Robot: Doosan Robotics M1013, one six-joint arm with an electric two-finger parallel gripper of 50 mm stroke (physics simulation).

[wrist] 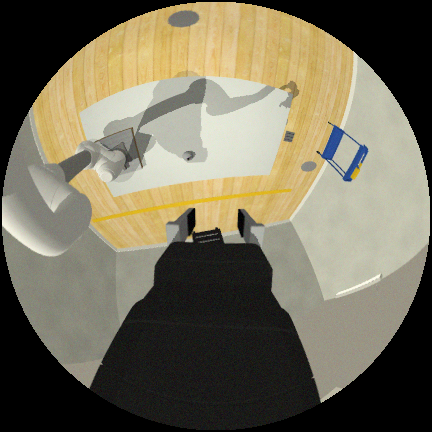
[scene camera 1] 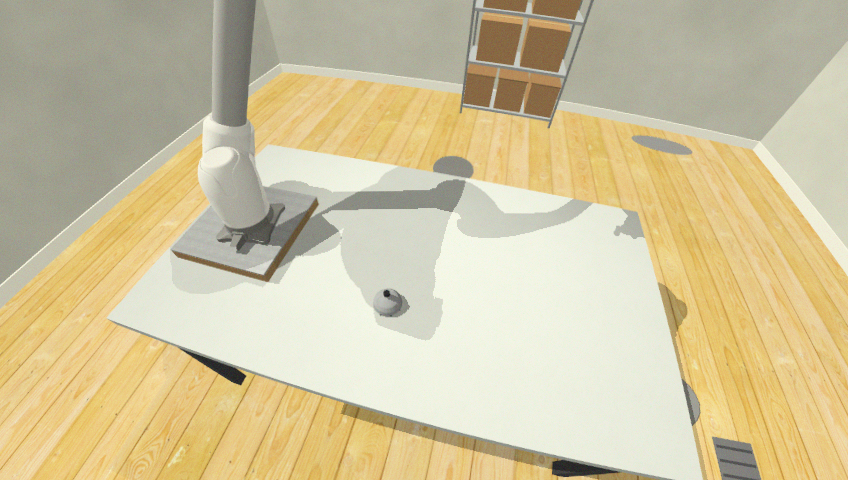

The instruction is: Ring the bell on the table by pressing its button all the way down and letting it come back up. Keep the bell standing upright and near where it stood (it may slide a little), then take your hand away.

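Where they show: gripper, fingertip midpoint: [wrist: 216, 216]; arm's base, origin of the base link: [wrist: 118, 155] [scene camera 1: 252, 223].
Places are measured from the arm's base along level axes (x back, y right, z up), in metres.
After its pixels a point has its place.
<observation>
A small grey bell [scene camera 1: 387, 303] @(y 0.268, x -0.500, z 0.000 m) [wrist: 188, 156] @(y 0.239, x -0.505, z 0.003 m) with a dark button on top [scene camera 1: 386, 293] @(y 0.251, x -0.496, z 0.024 m) stands upright on the white table [scene camera 1: 535, 333] @(y 0.316, x -0.921, z -0.042 m) [wrist: 240, 145] @(y 0.273, x -0.940, z -0.042 m). In the wrist view my gripper [wrist: 216, 216] @(y -0.156, x -0.567, z 0.871 m) is open, with a wide gap between its two fingers and nothing between them. It is far above and away from the bell. The gripper does not show in the scene view.
The arm's base stands on a square board [scene camera 1: 202, 249] @(y 0.125, x 0.122, z 0.001 m) at the table's left end. A shelf rack [scene camera 1: 526, 66] with brown boxes stands by the far wall. A blue cart [wrist: 332, 144] shows at the right in the wrist view. Arm shadows fall across the table.
</observation>
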